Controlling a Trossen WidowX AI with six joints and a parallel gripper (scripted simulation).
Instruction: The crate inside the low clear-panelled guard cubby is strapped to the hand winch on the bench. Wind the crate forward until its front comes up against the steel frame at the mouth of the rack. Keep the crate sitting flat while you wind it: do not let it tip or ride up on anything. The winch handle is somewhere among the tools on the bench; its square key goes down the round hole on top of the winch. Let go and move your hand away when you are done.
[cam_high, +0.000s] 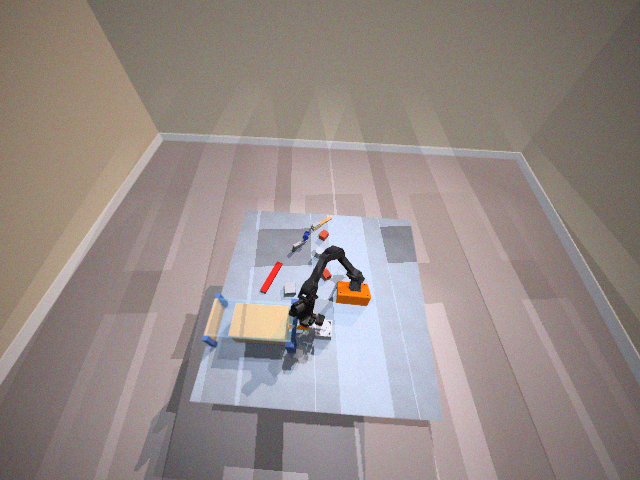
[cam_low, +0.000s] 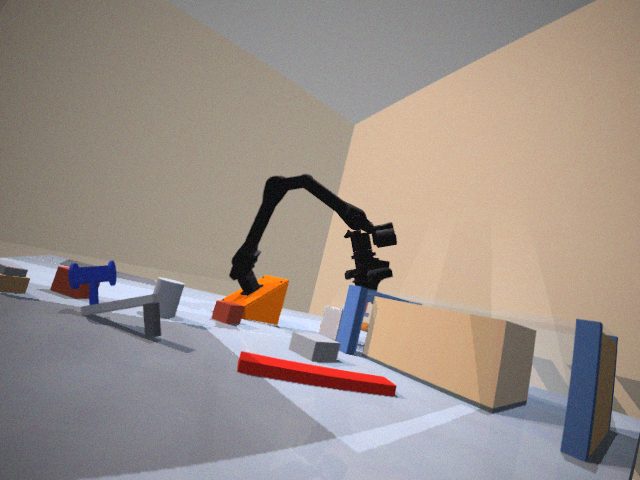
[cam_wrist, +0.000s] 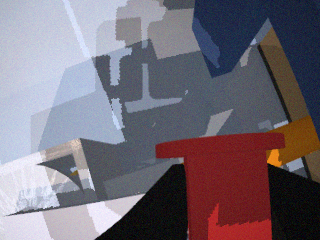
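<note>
Now: the red-knobbed winch handle 40 mm behind my gripper tip, 30 mm below it and 10 mm to the right of it. The rest, counted from my gripper tip: red knob (20 mm to the right, 10 mm behind); blue frame (50 mm ahead, 30 mm below, 10 mm to the right); winch (120 mm behind, 100 mm below, 10 mm to the right).
</note>
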